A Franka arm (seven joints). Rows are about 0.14 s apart.
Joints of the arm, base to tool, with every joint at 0 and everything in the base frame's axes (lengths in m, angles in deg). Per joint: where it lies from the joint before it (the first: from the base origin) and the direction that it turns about. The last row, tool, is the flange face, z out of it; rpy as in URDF.
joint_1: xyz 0 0 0.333 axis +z
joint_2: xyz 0 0 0 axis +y
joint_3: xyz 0 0 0.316 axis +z
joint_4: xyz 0.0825 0 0 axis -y
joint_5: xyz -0.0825 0 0.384 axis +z
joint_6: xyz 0 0 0 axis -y
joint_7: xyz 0.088 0 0 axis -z
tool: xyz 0 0 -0.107 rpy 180 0 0
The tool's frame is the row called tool.
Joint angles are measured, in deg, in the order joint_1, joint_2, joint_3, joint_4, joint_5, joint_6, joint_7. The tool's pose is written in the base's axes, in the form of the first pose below.
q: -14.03, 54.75, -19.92, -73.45, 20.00, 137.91, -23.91
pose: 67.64 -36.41 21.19 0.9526 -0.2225 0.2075 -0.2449 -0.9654 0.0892
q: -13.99, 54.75, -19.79, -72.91, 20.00, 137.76, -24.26
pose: 67.97 -36.23 21.55 0.9537 -0.2120 0.2133 -0.2352 -0.9678 0.0894
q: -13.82, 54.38, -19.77, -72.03, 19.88, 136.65, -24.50
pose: 68.44 -35.91 22.50 0.9558 -0.2002 0.2153 -0.2230 -0.9709 0.0871
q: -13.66, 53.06, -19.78, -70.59, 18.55, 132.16, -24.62
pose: 68.86 -35.37 24.53 0.9666 -0.1795 0.1830 -0.1966 -0.9772 0.0801
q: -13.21, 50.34, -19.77, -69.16, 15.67, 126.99, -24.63
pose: 69.33 -34.50 28.29 0.9780 -0.1413 0.1532 -0.1565 -0.9834 0.0922
